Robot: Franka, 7 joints.
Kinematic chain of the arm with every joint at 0, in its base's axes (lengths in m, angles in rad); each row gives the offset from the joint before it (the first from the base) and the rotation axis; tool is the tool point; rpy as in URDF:
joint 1: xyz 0 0 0.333 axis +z
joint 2: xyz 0 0 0 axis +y
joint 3: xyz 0 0 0.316 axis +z
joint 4: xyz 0.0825 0 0 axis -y
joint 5: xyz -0.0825 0 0.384 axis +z
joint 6: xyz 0 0 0 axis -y
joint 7: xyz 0.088 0 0 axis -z
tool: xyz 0 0 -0.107 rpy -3.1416 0 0
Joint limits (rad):
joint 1: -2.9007..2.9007
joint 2: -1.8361..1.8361
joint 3: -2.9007..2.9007
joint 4: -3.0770..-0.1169
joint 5: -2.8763..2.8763
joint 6: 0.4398..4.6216
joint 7: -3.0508..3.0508
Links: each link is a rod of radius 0.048 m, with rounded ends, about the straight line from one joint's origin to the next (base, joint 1, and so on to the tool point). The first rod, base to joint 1, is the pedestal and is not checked.
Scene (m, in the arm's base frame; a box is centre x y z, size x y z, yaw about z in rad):
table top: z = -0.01
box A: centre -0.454 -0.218 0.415 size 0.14 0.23 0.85 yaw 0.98
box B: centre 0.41 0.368 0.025 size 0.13 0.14 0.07 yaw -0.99
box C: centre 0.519 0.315 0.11 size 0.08 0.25 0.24 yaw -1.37
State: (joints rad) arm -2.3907 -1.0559 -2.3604 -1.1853 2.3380 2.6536 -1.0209
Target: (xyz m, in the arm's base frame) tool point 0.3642 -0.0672 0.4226
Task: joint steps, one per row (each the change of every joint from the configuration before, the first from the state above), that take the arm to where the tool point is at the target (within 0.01 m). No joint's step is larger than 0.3 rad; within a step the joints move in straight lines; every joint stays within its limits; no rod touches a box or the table.
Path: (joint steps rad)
1: 0.1613 0.0574 0.2930 -0.0436 -0.0502 -0.0615 0.0736
2: 0.1613 0.0573 0.2930 -0.0435 -0.0502 -0.0615 0.0736
3: 0.1613 0.0574 0.2930 -0.0436 -0.0501 -0.0615 0.0736
4: 0.1613 0.0573 0.2930 -0.0436 -0.0502 -0.0614 0.0736
5: 0.1612 0.0574 0.2930 -0.0435 -0.0502 -0.0615 0.0736
6: 0.1613 0.0573 0.2930 -0.0436 -0.0502 -0.0615 0.0736
7: 0.1613 0.0574 0.2930 -0.0435 -0.0501 -0.0615 0.0735
8: 0.2334 0.0099 0.0265 -0.2607 0.0277 -0.0066 -0.1030
9: 0.2333 0.0099 0.0264 -0.2606 0.0278 -0.0066 -0.1030
10: 0.2333 0.0100 0.0264 -0.2606 0.0277 -0.0067 -0.1030
11: 0.2334 0.0099 0.0264 -0.2606 0.0278 -0.0066 -0.1031
12: 0.2333 0.0100 0.0265 -0.2606 0.0278 -0.0066 -0.1030

